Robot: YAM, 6 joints.
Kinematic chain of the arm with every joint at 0, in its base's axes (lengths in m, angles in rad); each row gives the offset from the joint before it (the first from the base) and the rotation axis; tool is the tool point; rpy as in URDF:
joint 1: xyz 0 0 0.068 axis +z
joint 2: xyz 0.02 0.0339 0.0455 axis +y
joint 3: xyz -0.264 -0.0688 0 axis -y
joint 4: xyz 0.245 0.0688 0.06 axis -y
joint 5: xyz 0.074 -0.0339 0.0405 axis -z
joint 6: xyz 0.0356 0 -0.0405 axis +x
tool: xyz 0 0 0 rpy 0 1.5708 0
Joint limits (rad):
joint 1: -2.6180..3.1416
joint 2: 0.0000..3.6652
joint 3: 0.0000..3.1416
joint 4: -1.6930..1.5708
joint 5: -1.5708..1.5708
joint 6: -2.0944..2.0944
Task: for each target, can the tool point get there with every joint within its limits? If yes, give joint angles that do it. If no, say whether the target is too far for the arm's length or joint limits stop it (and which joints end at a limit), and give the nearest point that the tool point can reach.
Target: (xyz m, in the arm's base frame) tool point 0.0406 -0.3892 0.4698
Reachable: yes | joints -1.5215 1.7036 1.8538 -0.1637 -0.6435 0.4216
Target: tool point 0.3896 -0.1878 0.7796
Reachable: no: too far | nearest point 0.3148 -0.1518 0.6456 | short by 0.158 m
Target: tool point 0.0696 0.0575 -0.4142
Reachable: no: joint limits stop it (at a limit: joint 2) | nearest point 0.0880 0.0727 -0.3544 | short by 0.064 m
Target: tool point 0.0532 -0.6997 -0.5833
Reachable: no: too far | nearest point 0.0360 -0.4737 -0.3007 | short by 0.362 m
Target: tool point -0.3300 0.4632 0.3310
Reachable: yes | joints 2.2261 2.4290 2.2249 0.5596 0.6187 -0.8225
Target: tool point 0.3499 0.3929 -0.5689
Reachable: no: too far | nearest point 0.2737 0.3073 -0.3416 | short by 0.255 m
